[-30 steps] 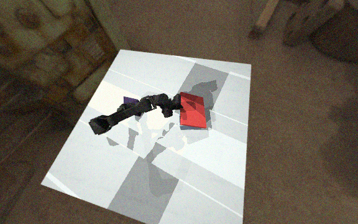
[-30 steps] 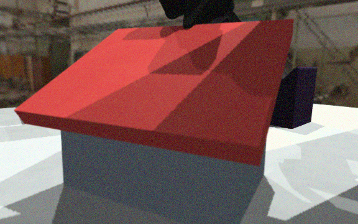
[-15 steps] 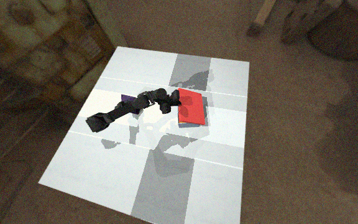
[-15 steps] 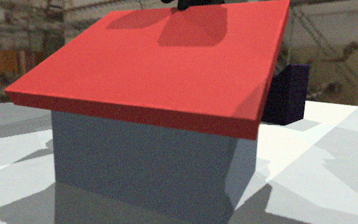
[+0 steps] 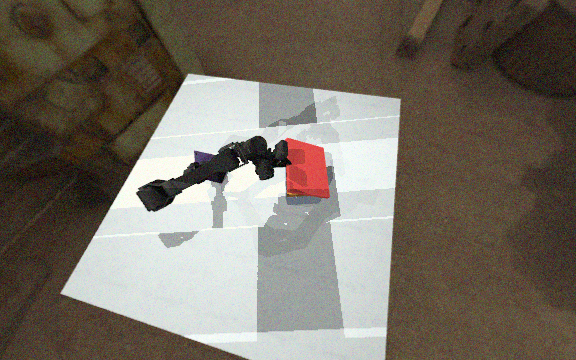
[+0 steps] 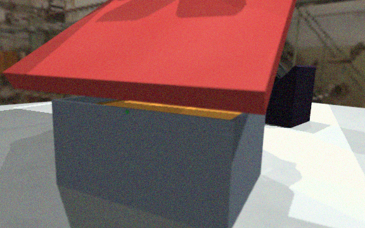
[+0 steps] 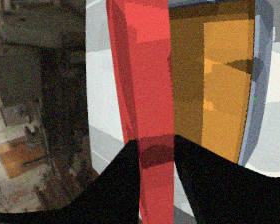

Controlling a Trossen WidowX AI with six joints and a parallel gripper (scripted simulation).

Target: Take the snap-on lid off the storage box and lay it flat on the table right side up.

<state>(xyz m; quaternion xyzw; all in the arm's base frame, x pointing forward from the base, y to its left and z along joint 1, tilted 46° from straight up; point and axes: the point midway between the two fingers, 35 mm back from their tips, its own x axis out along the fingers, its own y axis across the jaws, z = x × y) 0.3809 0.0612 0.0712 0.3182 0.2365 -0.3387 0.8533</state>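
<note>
Now: the lid 7 cm ahead of my gripper tip, 2 cm to the left of it and 4 cm below it. Round my gripper tip: grey-blue storage box: 5 cm ahead, 1 cm to the left, 16 cm below.
</note>
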